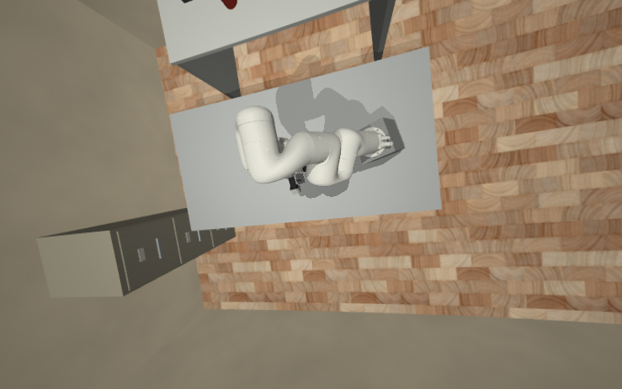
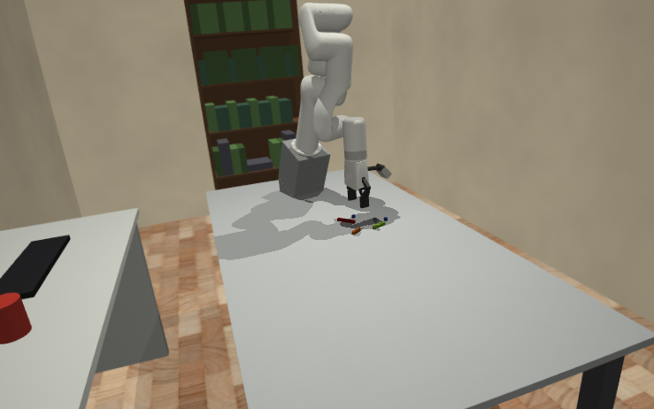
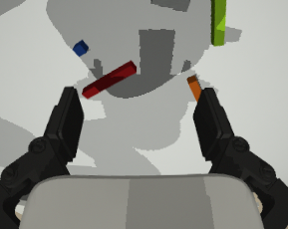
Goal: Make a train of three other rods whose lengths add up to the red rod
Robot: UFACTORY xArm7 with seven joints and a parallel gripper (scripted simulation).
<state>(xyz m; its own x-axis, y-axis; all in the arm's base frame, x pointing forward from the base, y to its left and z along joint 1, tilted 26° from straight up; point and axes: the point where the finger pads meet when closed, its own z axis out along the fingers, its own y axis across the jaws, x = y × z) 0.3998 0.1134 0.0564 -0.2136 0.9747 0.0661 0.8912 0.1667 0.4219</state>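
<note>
Right now my hand is 8 cm above the grey rod, 6 cm to the right of it and 1 cm short of it. Round my hand: lime rod: 8 cm below, 6 cm ahead, 5 cm to the left; orange rod: 8 cm below, 8 cm ahead, 3 cm to the right; red rod: 8 cm below, 4 cm to the right, 2 cm behind.
</note>
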